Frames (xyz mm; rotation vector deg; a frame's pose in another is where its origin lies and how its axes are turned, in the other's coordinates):
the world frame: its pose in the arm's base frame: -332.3 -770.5 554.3 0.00 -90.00 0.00
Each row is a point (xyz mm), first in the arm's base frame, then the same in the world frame.
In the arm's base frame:
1: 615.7 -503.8 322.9
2: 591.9 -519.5 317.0
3: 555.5 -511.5 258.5
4: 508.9 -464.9 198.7
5: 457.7 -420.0 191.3
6: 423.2 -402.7 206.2
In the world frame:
1: -231.4 266.7 -948.0
2: -237.3 251.0 -924.2
3: -295.8 259.0 -887.8
4: -355.6 305.6 -841.2
5: -363.0 350.5 -790.0
6: -348.1 367.8 -755.5

